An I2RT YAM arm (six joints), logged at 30 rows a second.
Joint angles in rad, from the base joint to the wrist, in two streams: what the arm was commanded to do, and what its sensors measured. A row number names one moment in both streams.
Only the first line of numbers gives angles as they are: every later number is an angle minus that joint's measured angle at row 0.
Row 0, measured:
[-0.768 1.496 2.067 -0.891 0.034 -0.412]
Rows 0 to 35, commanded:
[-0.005 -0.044 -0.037 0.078 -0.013 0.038]
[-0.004 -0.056 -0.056 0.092 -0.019 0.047]
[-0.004 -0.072 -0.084 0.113 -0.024 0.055]
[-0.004 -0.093 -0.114 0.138 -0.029 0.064]
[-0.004 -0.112 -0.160 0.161 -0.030 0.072]
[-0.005 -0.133 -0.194 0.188 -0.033 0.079]
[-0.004 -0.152 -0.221 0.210 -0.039 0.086]
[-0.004 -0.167 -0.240 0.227 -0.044 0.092]
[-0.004 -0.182 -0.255 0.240 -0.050 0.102]
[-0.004 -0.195 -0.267 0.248 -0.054 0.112]
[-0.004 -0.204 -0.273 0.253 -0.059 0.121]
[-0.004 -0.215 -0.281 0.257 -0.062 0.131]
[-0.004 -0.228 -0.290 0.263 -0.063 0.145]
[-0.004 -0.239 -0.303 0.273 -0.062 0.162]
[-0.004 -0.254 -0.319 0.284 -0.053 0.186]
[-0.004 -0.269 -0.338 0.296 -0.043 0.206]
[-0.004 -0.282 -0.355 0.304 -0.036 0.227]
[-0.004 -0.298 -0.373 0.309 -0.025 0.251]
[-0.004 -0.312 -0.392 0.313 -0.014 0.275]
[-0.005 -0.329 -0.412 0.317 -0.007 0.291]
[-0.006 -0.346 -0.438 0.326 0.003 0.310]
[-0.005 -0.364 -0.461 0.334 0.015 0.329]
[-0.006 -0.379 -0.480 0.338 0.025 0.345]
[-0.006 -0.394 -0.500 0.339 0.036 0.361]
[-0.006 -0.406 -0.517 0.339 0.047 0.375]
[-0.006 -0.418 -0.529 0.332 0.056 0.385]
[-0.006 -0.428 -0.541 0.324 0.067 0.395]
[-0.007 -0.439 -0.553 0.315 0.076 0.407]
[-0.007 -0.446 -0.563 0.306 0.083 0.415]
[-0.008 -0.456 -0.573 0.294 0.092 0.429]
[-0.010 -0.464 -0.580 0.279 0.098 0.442]
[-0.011 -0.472 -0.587 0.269 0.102 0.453]
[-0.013 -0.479 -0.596 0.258 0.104 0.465]
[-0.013 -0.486 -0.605 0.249 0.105 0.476]
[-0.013 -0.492 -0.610 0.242 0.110 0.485]
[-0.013 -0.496 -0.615 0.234 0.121 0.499]
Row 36, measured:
[-0.009 -0.478 -0.587 0.261 0.085 0.438]
